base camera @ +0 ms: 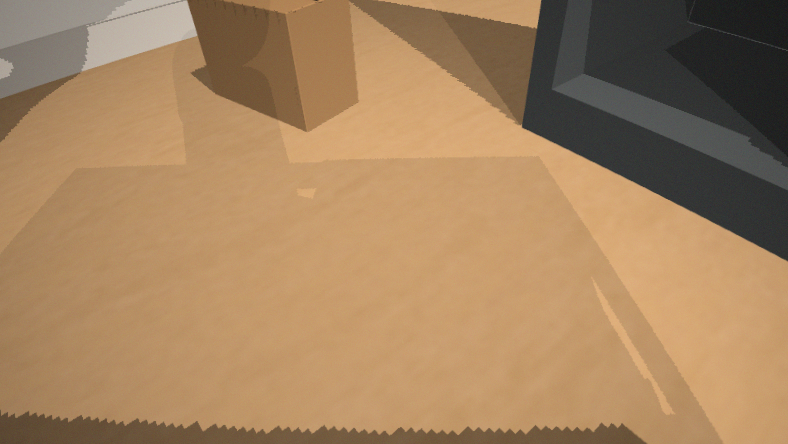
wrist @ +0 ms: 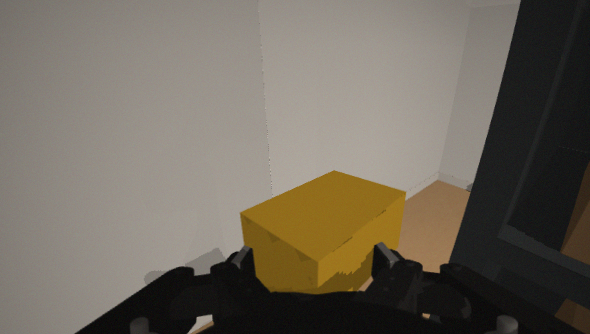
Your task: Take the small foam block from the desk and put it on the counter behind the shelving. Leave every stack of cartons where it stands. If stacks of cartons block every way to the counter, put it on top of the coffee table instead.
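Places are measured from the arm's base along level axes (x ahead, y left, z up), in centimetres.
Where they show: gripper, fingertip midpoint: (wrist: 313,258).
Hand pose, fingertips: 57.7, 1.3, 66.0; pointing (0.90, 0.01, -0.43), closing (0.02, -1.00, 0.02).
Each offset is from my fingertips to the centre of the thing, as dx, dy, dz. "*": to the spot under its first point. Level surfaces: height alone.
The small foam block, a yellow box @[+1.1, -1.0, +1.2] (wrist: 322,225), is held between the two fingertips in the wrist view. My gripper (wrist: 313,258) is shut on it. Dark shelving (base camera: 623,170) (wrist: 487,185) stands at the right in both views. A brown carton @[+24.6, +21.2, -96.7] (base camera: 325,71) stands on the floor in the base camera view, between the white wall and the shelving; its upper part is cut off by the frame's top edge. The desk, the counter and the coffee table do not show in either view.
A pale wall (base camera: 143,33) (wrist: 350,90) runs along the left and ahead. Wooden floor @[dz -105.7] (base camera: 358,264) (wrist: 435,220) shows between the wall and the shelving. A gap of floor separates the carton from the shelving's corner. Brown surfaces @[* +6.6, -25.7, -3.3] (wrist: 580,230) show inside the shelving.
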